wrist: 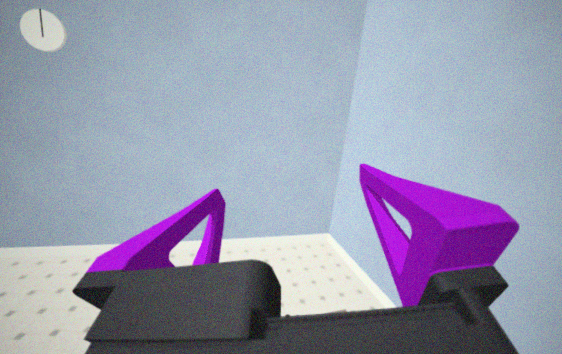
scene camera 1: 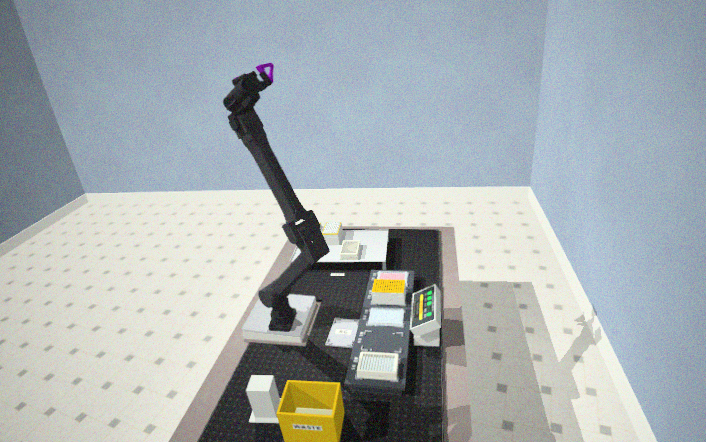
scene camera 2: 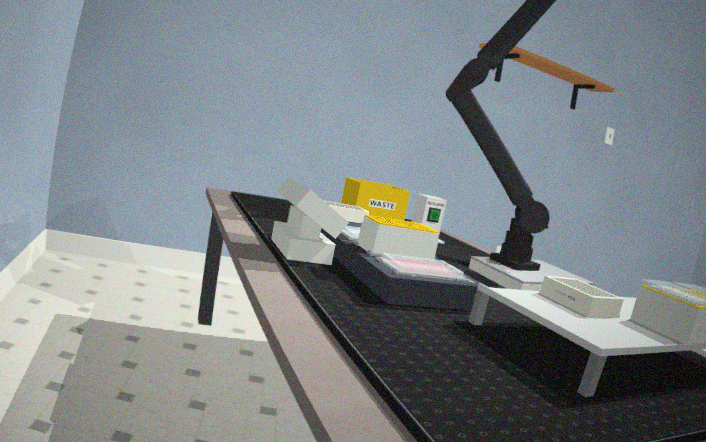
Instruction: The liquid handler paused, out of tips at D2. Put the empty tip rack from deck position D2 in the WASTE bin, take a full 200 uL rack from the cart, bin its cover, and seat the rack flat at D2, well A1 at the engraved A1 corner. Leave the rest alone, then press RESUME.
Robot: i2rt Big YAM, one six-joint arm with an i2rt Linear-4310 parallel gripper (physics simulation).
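Places are measured from the arm's base along level axes (x ahead, y left, z up), in centimetres.
Pixels of known places: gripper, fingertip midpoint: (wrist: 287, 184) (scene camera 1: 262, 69); arm's base at its link origin: (scene camera 1: 283, 320) (scene camera 2: 514, 264).
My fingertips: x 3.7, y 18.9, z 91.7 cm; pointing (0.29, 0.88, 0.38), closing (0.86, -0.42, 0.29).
Note:
For each thing: its top centre in the pictures, then the offset to it from my fingertips.
- clear plate at its top centre: (scene camera 1: 385, 315) dx +37.0, dy -19.7, dz -88.5 cm
- orange-topped tip rack at its top centre: (scene camera 2: 401, 222) (scene camera 1: 388, 285) dx +38.0, dy -7.3, dz -83.8 cm
- pink plate at its top centre: (scene camera 2: 423, 263) (scene camera 1: 391, 276) dx +38.9, dy +5.1, dz -88.5 cm
- yellow WASTE bin at its top centre: (scene camera 2: 377, 184) (scene camera 1: 309, 397) dx +16.9, dy -63.4, dz -81.1 cm
- cart at its top centre: (scene camera 2: 625, 314) (scene camera 1: 341, 244) dx +13.7, dy +32.3, dz -88.0 cm
- low cream rack at its top centre: (scene camera 2: 583, 287) (scene camera 1: 349, 247) dx +18.9, dy +25.5, dz -85.5 cm
- white box at its top centre: (scene camera 2: 432, 197) (scene camera 1: 259, 383) dx +0.7, dy -58.3, dz -81.6 cm
- flat labelled plate at its top centre: (scene camera 1: 343, 330) dx +20.7, dy -22.8, dz -93.2 cm
My gripper (scene camera 1: 267, 69) (wrist: 287, 184) is open and empty, high above the bench; it is out of frame in scene camera 2. The dark deck (scene camera 1: 382, 338) (scene camera 2: 427, 296) bears a cream rack (scene camera 1: 377, 365) at its near end, a bare position, a clear plate (scene camera 1: 385, 316), an orange-topped tip rack (scene camera 1: 389, 289) (scene camera 2: 400, 238) and a pink plate (scene camera 1: 392, 274) (scene camera 2: 424, 266). The position labels are too small to read. The yellow WASTE bin (scene camera 1: 311, 427) (scene camera 2: 376, 197) has something pale inside. The cart (scene camera 1: 375, 253) (scene camera 2: 578, 333) bears a yellow-banded, clear-topped rack (scene camera 1: 331, 231) (scene camera 2: 669, 312) and a low cream rack (scene camera 1: 350, 249) (scene camera 2: 579, 297).
A white box (scene camera 1: 262, 395) (scene camera 2: 430, 208) with a green button stands beside the bin. A tilted screen unit (scene camera 1: 427, 309) (scene camera 2: 312, 208) stands at the deck's right side. A flat labelled plate (scene camera 1: 341, 338) lies between the arm's base (scene camera 1: 281, 333) and the deck.

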